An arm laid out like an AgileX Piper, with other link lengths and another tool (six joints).
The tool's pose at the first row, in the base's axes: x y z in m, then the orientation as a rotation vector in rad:
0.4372, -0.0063, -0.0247, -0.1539, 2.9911, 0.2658
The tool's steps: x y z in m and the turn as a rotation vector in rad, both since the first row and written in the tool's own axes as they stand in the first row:
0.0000, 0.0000, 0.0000, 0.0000, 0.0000, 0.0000
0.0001, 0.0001, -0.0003, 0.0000, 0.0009, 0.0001
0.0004, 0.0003, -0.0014, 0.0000, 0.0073, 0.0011
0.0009, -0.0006, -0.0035, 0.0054, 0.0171, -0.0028
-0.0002, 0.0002, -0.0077, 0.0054, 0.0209, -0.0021
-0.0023, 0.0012, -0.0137, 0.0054, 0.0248, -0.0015
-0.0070, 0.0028, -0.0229, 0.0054, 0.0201, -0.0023
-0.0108, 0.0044, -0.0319, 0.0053, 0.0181, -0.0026
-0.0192, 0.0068, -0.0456, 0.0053, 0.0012, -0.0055
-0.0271, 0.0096, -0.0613, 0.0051, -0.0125, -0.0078
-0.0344, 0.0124, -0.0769, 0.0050, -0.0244, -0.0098
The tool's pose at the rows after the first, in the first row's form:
0.4372, -0.0063, -0.0247, -0.1539, 2.9911, 0.2658
0.4371, -0.0063, -0.0244, -0.1539, 2.9920, 0.2658
0.4366, -0.0063, -0.0233, -0.1536, 2.9985, 0.2659
0.4359, -0.0076, -0.0215, -0.1606, 3.0081, 0.2574
0.4364, -0.0075, -0.0171, -0.1602, 3.0119, 0.2575
0.4376, -0.0074, -0.0108, -0.1600, 3.0159, 0.2575
0.4409, -0.0071, -0.0009, -0.1604, 3.0111, 0.2574
0.4434, -0.0068, 0.0087, -0.1605, 3.0091, 0.2576
0.4497, -0.0062, 0.0237, -0.1618, 2.9919, 0.2573
0.4552, -0.0056, 0.0406, -0.1627, 2.9779, 0.2573
0.4601, -0.0051, 0.0573, -0.1636, 2.9658, 0.2572

